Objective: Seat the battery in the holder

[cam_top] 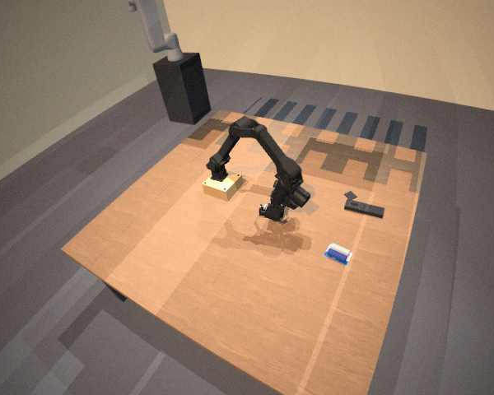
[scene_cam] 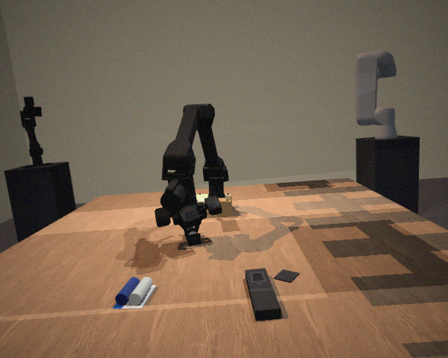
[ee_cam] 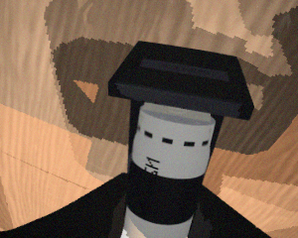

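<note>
My gripper tip is now 1 cm below the battery. Also, from my gripper tip: black cover: 29 cm ahead, 22 cm to the left, 2 cm below; card: 31 cm ahead, 10 cm to the right, 1 cm below; grey plate: 3 cm ahead, 1 cm to the left.
</note>
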